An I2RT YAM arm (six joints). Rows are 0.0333 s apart.
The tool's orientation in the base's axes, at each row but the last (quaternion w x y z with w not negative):
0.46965, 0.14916, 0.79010, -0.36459
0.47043, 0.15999, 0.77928, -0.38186
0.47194, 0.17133, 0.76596, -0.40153
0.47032, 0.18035, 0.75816, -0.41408
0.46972, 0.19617, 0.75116, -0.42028
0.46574, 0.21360, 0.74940, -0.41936
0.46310, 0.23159, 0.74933, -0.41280
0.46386, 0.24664, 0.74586, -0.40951
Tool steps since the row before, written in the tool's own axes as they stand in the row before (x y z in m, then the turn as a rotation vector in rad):
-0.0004, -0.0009, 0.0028, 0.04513, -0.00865, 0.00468
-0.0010, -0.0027, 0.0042, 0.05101, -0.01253, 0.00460
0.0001, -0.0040, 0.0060, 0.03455, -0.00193, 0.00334
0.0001, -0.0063, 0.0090, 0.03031, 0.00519, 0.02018
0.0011, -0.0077, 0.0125, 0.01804, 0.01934, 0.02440
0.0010, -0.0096, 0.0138, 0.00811, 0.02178, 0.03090
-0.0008, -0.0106, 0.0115, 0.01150, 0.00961, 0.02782
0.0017, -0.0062, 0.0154, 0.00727, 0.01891, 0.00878
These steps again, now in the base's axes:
0.0015, -0.0026, -0.0001, -0.02525, -0.01414, -0.03600
0.0014, -0.0048, 0.0009, -0.03064, -0.01727, -0.03928
0.0009, -0.0071, 0.0003, -0.01641, -0.00782, -0.02963
0.0008, -0.0109, 0.0009, -0.00011, -0.01654, -0.03285
0.0009, -0.0147, -0.0001, 0.01784, -0.01069, -0.02937
-0.0001, -0.0168, 0.0003, 0.02766, -0.01401, -0.02310
-0.0016, -0.0154, 0.0023, 0.01566, -0.01828, -0.02047
0.0021, -0.0163, -0.0028, 0.01519, 0.00281, -0.01578

